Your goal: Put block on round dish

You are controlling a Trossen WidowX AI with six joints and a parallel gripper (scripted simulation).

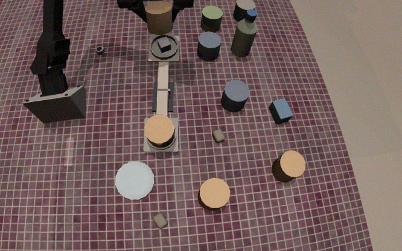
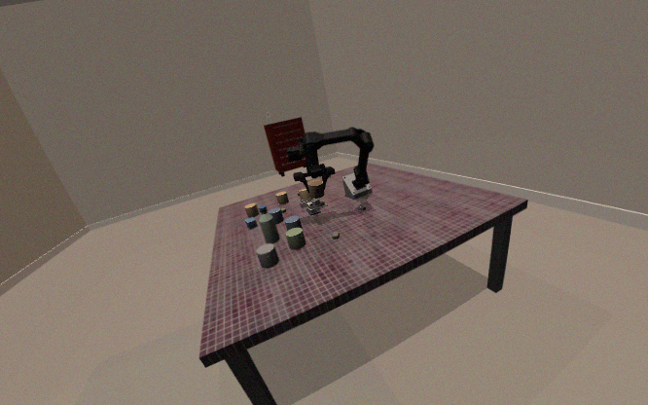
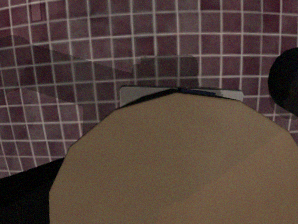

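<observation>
The grey block lies 1 cm ahead of my gripper tip, 3 cm to the right of it and 7 cm below it. From my gripper tip the other things lie so: green cylinder 18 cm ahead, 13 cm to the left, 12 cm below; then nut 20 cm behind, 6 cm to the left, 15 cm below; then bottle 26 cm ahead, 1 cm to the right, 4 cm below.
</observation>
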